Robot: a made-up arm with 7 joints. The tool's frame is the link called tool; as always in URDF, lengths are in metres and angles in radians. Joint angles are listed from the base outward. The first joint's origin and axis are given. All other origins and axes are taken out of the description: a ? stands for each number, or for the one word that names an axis. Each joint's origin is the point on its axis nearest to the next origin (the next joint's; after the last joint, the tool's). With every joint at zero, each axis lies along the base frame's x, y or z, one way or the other. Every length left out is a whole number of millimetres.
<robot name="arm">
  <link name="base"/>
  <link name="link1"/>
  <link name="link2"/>
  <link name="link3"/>
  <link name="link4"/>
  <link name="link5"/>
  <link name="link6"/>
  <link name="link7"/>
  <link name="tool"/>
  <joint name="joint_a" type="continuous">
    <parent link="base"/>
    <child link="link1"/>
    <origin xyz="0 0 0.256"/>
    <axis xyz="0 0 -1"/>
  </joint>
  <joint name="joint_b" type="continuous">
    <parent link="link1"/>
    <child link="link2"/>
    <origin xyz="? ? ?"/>
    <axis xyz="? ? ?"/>
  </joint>
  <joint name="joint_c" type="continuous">
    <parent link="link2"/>
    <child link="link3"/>
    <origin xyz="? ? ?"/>
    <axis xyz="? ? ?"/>
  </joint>
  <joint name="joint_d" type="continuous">
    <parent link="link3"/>
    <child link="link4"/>
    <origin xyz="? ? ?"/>
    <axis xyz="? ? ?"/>
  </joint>
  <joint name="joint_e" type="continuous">
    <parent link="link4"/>
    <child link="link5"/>
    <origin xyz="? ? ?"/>
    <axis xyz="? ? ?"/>
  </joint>
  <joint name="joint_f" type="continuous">
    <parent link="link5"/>
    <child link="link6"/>
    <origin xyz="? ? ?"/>
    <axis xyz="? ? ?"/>
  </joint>
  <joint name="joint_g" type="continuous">
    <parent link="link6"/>
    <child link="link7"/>
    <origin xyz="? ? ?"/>
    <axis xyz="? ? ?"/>
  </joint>
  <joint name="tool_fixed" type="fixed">
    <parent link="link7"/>
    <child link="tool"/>
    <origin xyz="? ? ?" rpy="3.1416 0 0"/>
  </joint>
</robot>
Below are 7 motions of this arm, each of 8 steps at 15 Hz.
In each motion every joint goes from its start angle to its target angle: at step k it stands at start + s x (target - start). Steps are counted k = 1, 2, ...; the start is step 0. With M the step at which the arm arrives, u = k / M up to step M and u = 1 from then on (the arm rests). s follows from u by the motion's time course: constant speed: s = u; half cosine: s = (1 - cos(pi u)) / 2; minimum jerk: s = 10 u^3 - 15 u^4 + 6 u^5.
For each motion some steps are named. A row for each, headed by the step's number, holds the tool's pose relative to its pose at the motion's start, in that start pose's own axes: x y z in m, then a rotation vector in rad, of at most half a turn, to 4 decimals.
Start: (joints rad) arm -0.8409 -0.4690 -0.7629 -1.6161 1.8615 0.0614 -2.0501
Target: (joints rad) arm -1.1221 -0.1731 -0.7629 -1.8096 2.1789 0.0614 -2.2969
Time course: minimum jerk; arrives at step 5
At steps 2, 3, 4, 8:
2: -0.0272 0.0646 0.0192 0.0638 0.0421 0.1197
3: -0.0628 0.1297 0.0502 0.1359 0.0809 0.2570
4: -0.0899 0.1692 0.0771 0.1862 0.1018 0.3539
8: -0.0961 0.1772 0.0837 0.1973 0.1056 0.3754

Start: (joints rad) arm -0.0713 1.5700 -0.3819 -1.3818 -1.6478 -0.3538 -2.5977
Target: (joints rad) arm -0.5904 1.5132 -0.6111 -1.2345 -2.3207 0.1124 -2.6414
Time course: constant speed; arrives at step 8
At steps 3, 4, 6, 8:
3: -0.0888 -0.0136 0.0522 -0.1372 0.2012 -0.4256
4: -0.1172 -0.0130 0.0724 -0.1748 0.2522 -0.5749
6: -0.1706 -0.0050 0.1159 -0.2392 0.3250 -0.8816
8: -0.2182 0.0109 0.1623 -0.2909 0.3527 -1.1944

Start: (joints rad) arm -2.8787 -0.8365 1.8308 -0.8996 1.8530 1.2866 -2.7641
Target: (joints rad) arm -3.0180 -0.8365 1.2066 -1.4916 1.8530 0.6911 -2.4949
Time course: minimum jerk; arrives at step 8
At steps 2, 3, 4, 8:
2: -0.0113 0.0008 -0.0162 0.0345 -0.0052 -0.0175
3: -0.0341 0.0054 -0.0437 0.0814 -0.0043 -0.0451
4: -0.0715 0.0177 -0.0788 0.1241 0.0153 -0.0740
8: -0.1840 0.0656 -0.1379 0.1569 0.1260 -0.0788

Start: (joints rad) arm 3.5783 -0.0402 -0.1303 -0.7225 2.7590 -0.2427 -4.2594
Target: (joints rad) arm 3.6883 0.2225 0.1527 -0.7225 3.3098 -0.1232 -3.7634
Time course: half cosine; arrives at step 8
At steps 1, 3, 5, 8:
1: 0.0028 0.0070 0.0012 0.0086 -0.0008 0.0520
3: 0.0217 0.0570 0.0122 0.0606 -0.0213 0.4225
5: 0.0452 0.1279 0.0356 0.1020 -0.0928 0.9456
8: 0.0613 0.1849 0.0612 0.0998 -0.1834 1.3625

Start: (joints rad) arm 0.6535 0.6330 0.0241 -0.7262 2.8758 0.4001 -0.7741
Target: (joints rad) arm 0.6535 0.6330 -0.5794 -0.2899 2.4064 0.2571 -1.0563
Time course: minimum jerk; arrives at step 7
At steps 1, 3, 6, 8:
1: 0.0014 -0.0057 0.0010 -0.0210 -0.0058 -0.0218
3: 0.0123 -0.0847 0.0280 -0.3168 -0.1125 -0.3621
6: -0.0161 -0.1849 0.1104 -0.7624 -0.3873 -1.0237
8: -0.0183 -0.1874 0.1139 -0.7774 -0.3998 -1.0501

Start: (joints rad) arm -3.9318 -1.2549 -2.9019 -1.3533 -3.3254 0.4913 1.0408
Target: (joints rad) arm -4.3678 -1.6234 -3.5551 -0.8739 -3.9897 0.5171 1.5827
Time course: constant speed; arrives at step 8
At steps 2, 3, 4, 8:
2: -0.0450 0.0340 0.0695 -0.0222 0.3600 -0.0638
3: -0.0580 0.0552 0.1140 -0.0185 0.5416 -0.0975
4: -0.0630 0.0783 0.1637 -0.0045 0.7234 -0.1321
8: 0.0117 0.1717 0.3900 0.1591 1.4403 -0.2769

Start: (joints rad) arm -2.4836 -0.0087 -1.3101 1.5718 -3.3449 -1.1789 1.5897
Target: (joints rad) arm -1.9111 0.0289 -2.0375 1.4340 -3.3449 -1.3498 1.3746
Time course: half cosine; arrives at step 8
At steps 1, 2, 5, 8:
1: 0.0020 -0.0004 0.0009 0.0030 -0.0038 -0.0025
2: 0.0075 -0.0014 0.0036 0.0114 -0.0147 -0.0095
5: 0.0350 -0.0034 0.0221 0.0485 -0.0664 -0.0422
8: 0.0506 -0.0021 0.0359 0.0656 -0.0920 -0.0583

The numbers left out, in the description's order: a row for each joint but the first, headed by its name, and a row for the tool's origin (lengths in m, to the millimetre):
joint_b: xyz 0 -0.013 0, axis 0 1 0
joint_c: xyz 0 0 0.443, axis 0 0 -1
joint_d: xyz 0 -0.012 0, axis 0 1 0
joint_e: xyz 0 0 0.293, axis 0 0 -1
joint_f: xyz 0 0 0, axis 0 1 0
joint_g: xyz 0 0 0.084, axis 0 0 -1
tool: xyz 0 0 0

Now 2 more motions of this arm.
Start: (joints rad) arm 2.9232 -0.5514 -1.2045 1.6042 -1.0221 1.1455 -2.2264
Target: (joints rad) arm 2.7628 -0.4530 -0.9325 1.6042 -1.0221 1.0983 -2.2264
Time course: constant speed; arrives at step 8
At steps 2, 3, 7, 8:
2: -0.0021 -0.0118 0.0211 -0.0199 -0.0470 -0.0214
3: -0.0036 -0.0180 0.0313 -0.0295 -0.0698 -0.0330
7: -0.0122 -0.0447 0.0695 -0.0658 -0.1556 -0.0850
8: -0.0150 -0.0519 0.0784 -0.0744 -0.1756 -0.0993

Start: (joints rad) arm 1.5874 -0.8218 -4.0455 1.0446 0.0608 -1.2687 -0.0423
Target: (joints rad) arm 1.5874 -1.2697 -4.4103 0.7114 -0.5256 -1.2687 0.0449
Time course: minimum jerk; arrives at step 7
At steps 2, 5, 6, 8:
2: 0.0153 0.0297 0.0047 0.1439 0.0150 -0.0509
5: 0.0849 0.1908 0.0710 0.8941 0.0908 -0.2643
6: 0.0954 0.2190 0.0902 1.0271 0.1070 -0.2958
8: 0.0974 0.2244 0.0941 1.0527 0.1103 -0.3017

